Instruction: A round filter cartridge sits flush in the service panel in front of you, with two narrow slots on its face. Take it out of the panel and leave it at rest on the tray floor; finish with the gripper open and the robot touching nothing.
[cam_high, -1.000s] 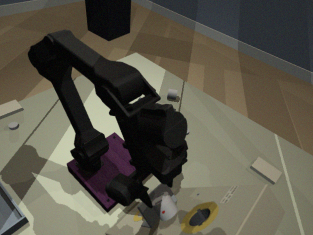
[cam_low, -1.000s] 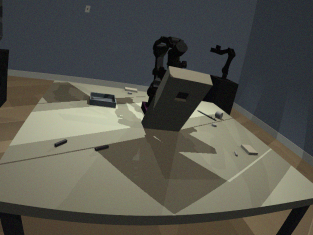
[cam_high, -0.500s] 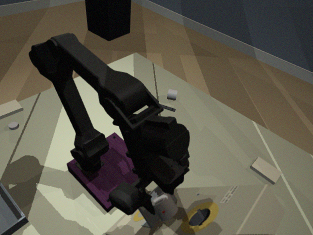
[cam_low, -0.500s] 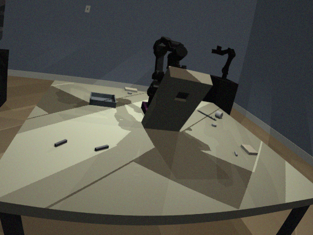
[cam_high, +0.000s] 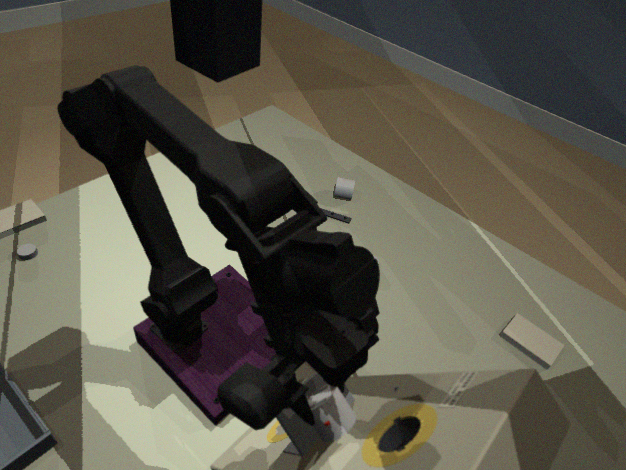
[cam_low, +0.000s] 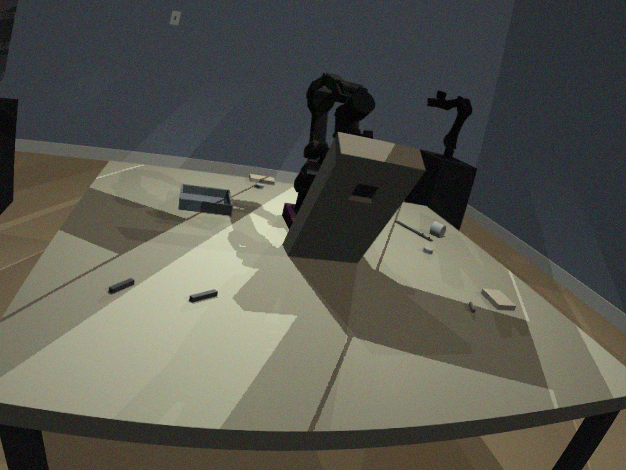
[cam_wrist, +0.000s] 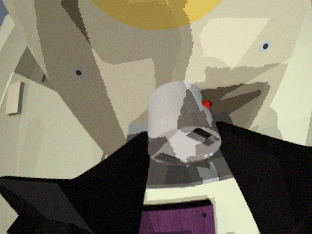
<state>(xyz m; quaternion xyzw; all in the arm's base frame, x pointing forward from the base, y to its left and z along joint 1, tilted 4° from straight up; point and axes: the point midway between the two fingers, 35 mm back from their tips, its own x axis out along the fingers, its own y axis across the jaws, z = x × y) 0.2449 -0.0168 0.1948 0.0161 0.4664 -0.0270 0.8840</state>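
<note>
Now: gripper tip 5 cm short of the sloping service panel and 2 cm above it. The rest, counted from my gripper tip: grey tray 36 cm behind, 26 cm to the right, 17 cm below; round grey filter cartridge right at my gripper tip; grey wedge-like flap 3 cm below, 1 cm behind.
</note>
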